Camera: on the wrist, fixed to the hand. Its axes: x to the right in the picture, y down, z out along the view.
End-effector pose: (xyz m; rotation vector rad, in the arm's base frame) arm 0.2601 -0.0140 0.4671 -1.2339 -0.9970 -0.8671
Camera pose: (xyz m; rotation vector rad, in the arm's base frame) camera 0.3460 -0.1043 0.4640 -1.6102 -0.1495 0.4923
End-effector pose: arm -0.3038 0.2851 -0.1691 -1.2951 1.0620 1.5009
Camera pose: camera -0.3458 0.1721 -0.2009 0.0164 -1.9400 -2.4706
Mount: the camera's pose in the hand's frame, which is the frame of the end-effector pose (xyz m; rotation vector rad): 0.0265 0.0683 -0.1009 0.0756 -0.3045 1.4442
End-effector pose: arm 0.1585 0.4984 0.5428 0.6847 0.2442 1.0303
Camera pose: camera 0.0741 0.5846 0.5113 1.0871 -0.5932 2.2449
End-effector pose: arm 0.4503 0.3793 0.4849 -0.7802 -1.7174 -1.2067
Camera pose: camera 0.5276 0.3072 0.5510 -1.7428 -0.8994 -0.0100
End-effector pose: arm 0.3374 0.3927 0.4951 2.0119 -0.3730 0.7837
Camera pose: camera 0.2821 0.4424 0.5952 1.6865 -2.0993 1.2807
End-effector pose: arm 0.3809 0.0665 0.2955 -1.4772 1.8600 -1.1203
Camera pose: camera 0.2565 0.0749 0.2941 0.0006 1.9092 -0.1999
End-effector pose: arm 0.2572 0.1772 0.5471 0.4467 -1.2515 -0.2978
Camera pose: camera 0.3597 0.2414 0.5775 -0.5158 -1.5819 0.9381
